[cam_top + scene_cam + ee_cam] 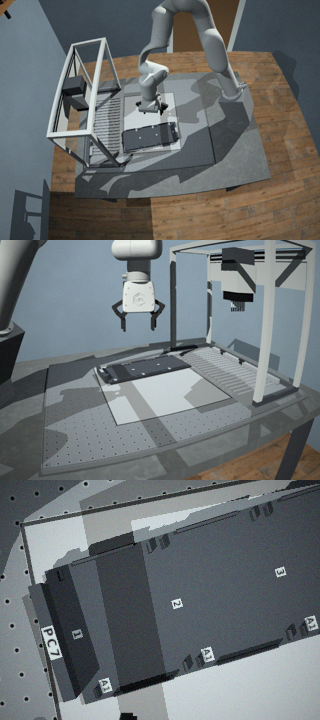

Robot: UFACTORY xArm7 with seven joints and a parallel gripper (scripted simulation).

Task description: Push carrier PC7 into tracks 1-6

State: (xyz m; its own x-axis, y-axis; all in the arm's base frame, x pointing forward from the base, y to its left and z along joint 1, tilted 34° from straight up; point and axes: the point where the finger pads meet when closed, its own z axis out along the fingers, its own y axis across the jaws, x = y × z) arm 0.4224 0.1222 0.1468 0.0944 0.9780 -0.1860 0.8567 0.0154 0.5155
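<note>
The carrier PC7 is 160 mm below my hand, 70 mm to the left of it and 30 mm ahead of it. From my hand the other things lie so: dark pipetting head 380 mm ahead, 170 mm above.
</note>
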